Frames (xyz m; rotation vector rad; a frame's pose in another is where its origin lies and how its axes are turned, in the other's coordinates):
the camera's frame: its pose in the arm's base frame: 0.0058 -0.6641 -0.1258 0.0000 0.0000 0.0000
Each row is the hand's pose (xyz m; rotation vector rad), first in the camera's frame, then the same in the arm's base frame.
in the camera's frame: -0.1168 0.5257 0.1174 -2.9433 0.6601 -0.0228
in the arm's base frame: -0.1110 -0.1384 -0.0084 -2.9433 0.6601 -0.0228
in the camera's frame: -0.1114 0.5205 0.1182 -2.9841 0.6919 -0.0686
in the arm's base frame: -0.1056 -0.1436 -0.0076 -2.9841 0.6919 -0.0686
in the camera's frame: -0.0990 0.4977 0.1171 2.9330 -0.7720 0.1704
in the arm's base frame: -0.0932 -0.1664 -0.0087 2.9330 -0.7720 0.1704
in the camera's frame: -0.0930 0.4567 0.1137 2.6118 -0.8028 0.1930
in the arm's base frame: -0.0872 -0.2074 -0.0121 2.6118 -0.8028 0.1930
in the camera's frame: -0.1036 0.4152 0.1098 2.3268 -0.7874 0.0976
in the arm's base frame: -0.0978 -0.2489 -0.0160 2.3268 -0.7874 0.0976
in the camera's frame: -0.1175 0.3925 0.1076 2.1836 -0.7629 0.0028
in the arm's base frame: -0.1117 -0.2716 -0.0182 2.1836 -0.7629 0.0028
